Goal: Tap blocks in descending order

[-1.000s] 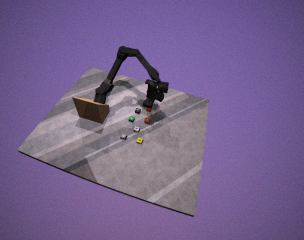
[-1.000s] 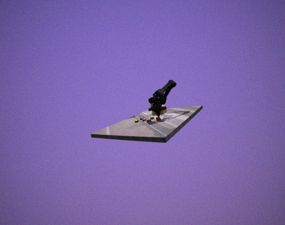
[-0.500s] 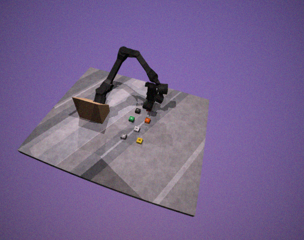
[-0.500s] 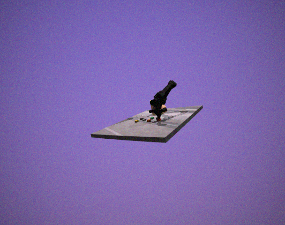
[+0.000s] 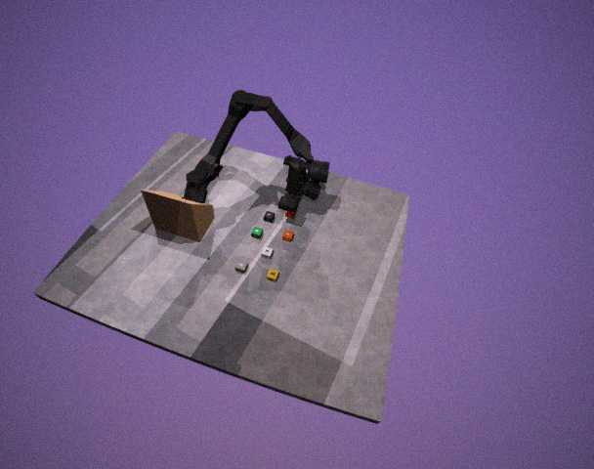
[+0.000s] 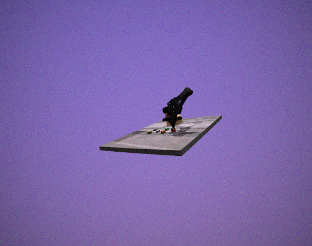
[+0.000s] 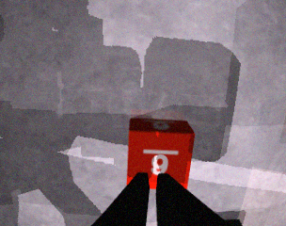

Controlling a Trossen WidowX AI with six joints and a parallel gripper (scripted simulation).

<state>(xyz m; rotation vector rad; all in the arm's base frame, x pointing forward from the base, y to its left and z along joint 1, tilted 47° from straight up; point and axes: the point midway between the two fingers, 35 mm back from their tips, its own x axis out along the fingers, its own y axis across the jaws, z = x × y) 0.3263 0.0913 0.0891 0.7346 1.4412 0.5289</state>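
My gripper tip is now 10 mm to the left of the red block and 30 mm above it. From my gripper tip the other things lie so: orange block 10 mm ahead, 110 mm to the right, 30 mm below; then green block 100 mm behind, 130 mm to the right, 30 mm below; then black block 80 mm behind, 50 mm to the right, 30 mm below.
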